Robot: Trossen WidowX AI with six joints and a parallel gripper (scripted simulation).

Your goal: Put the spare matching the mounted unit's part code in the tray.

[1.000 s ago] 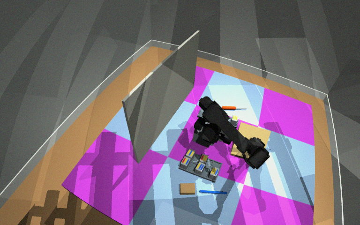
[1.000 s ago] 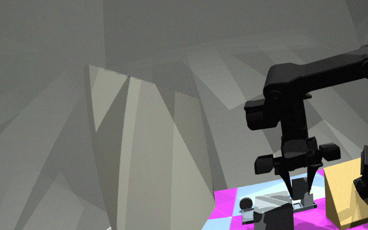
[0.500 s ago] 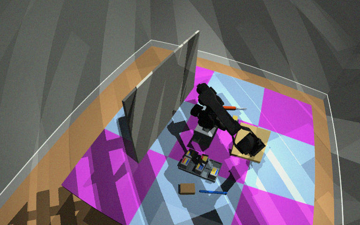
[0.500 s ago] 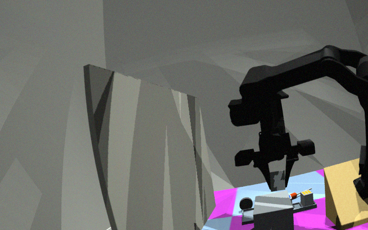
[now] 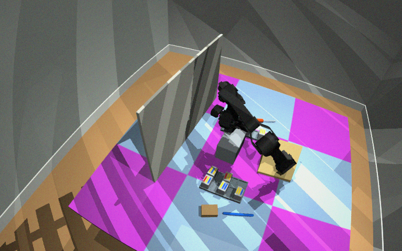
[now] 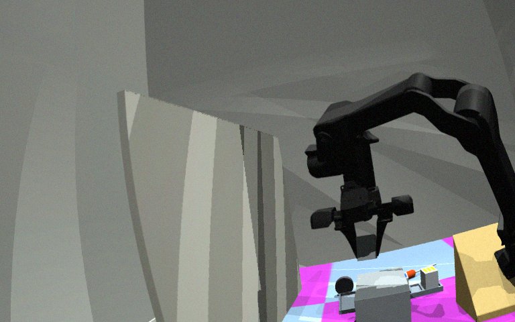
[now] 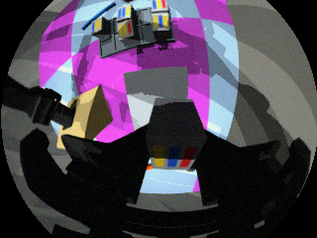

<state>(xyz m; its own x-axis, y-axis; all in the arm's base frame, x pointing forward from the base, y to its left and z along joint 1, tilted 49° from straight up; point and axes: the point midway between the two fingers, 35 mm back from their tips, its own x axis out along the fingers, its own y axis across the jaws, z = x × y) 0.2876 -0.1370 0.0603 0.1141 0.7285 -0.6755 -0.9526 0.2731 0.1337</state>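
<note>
My gripper tip is 2 cm past the grey box and 11 cm above it. Also, from my gripper tip: brown block (36 cm to the left, 14 cm below); tall grey panel (21 cm ahead, 6 cm to the right, 7 cm above); grey holder (14 cm behind, 15 cm to the right, 15 cm below).
</note>
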